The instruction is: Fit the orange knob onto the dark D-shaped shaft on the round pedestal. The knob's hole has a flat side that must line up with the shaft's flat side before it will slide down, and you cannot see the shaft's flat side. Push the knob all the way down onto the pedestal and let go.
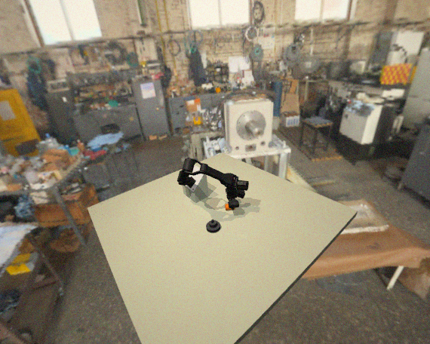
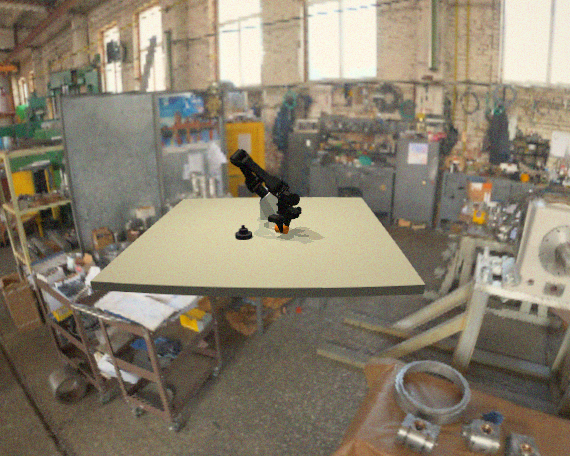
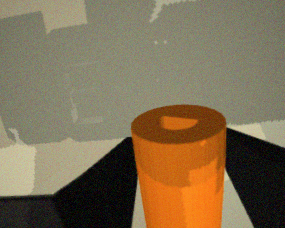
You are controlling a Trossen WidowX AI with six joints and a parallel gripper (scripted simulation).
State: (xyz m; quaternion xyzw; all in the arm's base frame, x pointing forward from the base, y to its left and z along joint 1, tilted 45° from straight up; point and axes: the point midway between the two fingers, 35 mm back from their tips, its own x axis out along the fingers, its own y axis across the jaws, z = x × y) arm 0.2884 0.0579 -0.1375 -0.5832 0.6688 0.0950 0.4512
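The orange knob lies 10 mm to the right of my gripper tip, 10 mm behind it and 10 mm above it. Also, from my gripper tip: pedestal (190 mm to the right, 60 mm ahead, 20 mm above).
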